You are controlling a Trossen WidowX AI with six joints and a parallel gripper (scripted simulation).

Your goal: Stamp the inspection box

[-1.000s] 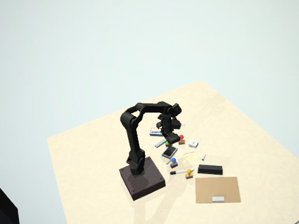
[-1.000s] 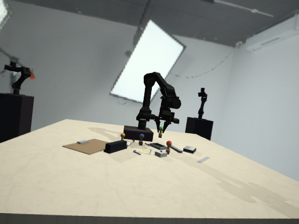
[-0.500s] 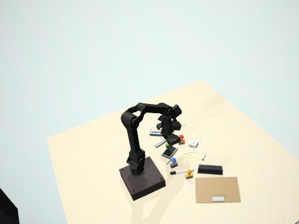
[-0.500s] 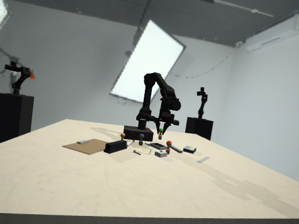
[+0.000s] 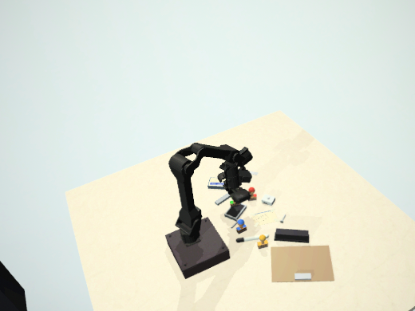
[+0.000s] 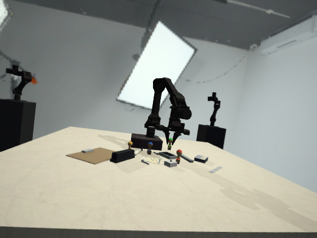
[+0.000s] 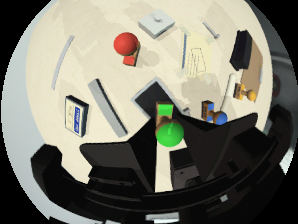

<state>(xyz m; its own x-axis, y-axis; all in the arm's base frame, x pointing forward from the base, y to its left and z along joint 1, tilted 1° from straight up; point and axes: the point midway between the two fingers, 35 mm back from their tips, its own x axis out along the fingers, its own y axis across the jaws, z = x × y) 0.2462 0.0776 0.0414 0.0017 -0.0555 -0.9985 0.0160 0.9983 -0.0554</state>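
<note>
Right now the dark ink pad is 70 mm below my gripper tip. Also, from my gripper tip: grey bar 100 mm to the left, 60 mm below, 10 mm ahead; green-knobbed stamp 10 mm below; red-knobbed stamp 100 mm ahead, 50 mm below, 30 mm to the left.
</note>
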